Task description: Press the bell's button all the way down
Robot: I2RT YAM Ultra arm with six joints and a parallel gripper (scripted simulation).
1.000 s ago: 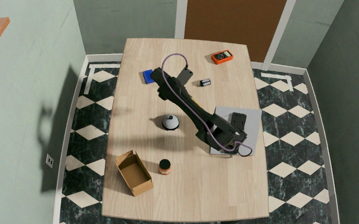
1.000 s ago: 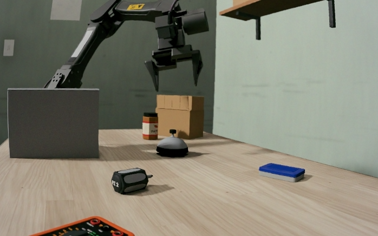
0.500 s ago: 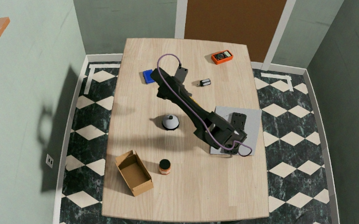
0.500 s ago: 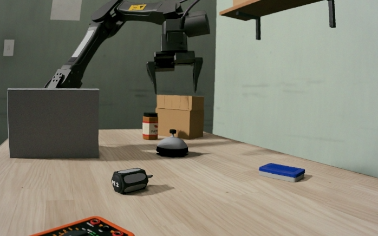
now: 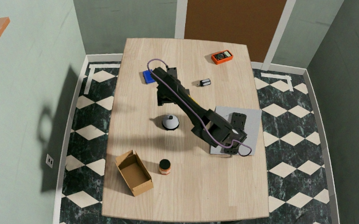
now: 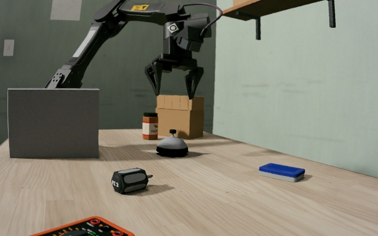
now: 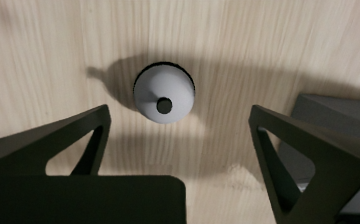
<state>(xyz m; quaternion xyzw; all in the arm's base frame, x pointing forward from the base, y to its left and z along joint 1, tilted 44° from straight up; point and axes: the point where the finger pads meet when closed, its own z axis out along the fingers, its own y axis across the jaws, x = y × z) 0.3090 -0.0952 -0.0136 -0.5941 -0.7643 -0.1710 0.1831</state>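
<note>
Right now the black button is 1 cm ahead of my hand, 3 cm to the left of it and 10 cm below it. From my hand the other things lie so: jar 27 cm to the left, 11 cm below; black screwdriver bit holder 14 cm behind, 24 cm to the right, 14 cm below; bell 1 cm ahead, 3 cm to the left, 12 cm below.
</note>
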